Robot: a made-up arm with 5 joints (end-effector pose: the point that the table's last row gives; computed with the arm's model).
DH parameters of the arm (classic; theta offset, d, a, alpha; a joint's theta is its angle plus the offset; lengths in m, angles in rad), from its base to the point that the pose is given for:
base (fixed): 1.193 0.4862 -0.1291 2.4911
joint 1: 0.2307 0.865 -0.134 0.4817
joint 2: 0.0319 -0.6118 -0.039 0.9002
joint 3: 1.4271 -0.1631 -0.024 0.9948
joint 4: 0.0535 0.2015 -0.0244 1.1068
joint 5: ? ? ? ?
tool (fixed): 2.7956 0.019 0 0
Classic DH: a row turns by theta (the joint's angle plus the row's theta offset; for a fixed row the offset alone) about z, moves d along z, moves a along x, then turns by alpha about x.
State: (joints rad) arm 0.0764 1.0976 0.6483 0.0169 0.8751
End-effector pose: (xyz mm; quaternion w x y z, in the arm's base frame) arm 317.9 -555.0 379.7 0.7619 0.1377 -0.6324 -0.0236
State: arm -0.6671 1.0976 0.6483 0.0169 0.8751
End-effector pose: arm 497.2 -306.8 436.9 0.7962 0.1534 -0.4924 0.3164
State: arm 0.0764 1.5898 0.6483 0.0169 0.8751
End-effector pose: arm 262.7 -587.2 364.9 0.7354 0.0249 -0.6332 -0.2400
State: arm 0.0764 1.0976 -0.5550 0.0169 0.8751
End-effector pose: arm 260.8 -449.0 511.9 0.3694 0.1892 -0.8312 0.3700
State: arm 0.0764 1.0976 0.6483 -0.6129 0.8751
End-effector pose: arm 316.3 -554.6 376.7 0.7532 0.0150 -0.6026 0.2633
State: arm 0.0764 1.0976 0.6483 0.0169 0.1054
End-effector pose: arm 315.5 -556.1 396.9 0.9295 -0.0506 -0.3592 0.0664
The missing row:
joint 5: -0.5003 -0.0019 0.0153 1.9937
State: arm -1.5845 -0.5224 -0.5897 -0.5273 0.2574
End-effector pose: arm 280.9 43.8 446.4 0.2889 -0.7176 0.0259 -0.6332
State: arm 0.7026 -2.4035 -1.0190 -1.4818 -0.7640
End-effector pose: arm 8.0 -578.2 359.5 0.3641 -0.3987 0.8407 -0.0403
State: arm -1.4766 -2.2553 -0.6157 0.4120 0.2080
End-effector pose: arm 356.2 -3.5 511.5 0.4920 -0.5436 -0.6678 -0.1278
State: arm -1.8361 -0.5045 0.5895 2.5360 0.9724
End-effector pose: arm 235.2 90.8 213.5 0.9547 -0.1754 0.1898 0.1473
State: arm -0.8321 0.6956 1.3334 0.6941 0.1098
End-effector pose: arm 532.7 -285.7 394.4 0.9815 -0.1275 0.0063 0.1427
